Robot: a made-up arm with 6 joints.
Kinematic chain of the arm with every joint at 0, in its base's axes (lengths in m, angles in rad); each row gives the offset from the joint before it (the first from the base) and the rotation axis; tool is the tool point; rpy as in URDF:
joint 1: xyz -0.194 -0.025 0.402 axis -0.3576 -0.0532 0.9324
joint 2: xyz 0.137 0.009 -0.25 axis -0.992 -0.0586 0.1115
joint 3: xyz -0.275 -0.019 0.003 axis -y
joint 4: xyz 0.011 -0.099 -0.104 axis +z
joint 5: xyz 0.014 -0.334 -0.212 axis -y
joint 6: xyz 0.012 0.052 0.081 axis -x
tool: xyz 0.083 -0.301 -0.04 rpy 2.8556 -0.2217 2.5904
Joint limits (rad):
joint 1: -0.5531..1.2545
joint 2: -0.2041..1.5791
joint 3: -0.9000..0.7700
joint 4: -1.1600..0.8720
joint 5: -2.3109..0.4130
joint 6: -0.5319..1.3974
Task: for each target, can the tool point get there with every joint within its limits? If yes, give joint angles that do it. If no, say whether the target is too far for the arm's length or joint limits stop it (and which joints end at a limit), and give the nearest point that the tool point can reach.
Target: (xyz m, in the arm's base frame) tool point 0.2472 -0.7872 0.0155
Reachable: yes | joints 0.8150 0.0136 -0.2956 -0.3457 -1.4337 0.6734
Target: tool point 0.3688 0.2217 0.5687
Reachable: yes | joints 0.7490 1.4031 0.5629 0.4931 -2.0732 0.8880
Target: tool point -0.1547 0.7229 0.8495
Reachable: no: joint limits stop it (at a limit: joint 1, joint 2, joint 3) | nearest point -0.0779 0.4701 0.6748 | short by 0.317 m
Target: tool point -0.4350 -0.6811 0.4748
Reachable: yes | joints -0.0107 0.7138 -0.1536 -0.4232 -0.0451 0.3119
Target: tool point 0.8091 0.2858 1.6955
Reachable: no: too far | nearest point 0.2898 0.0188 0.9305 | short by 0.962 m
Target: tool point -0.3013 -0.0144 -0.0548
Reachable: no: joint limits stop it (at a limit: joint 1, joint 2, joint 3, joint 4, joint 6) | nearest point -0.1922 -0.1728 -0.1777 | short by 0.228 m
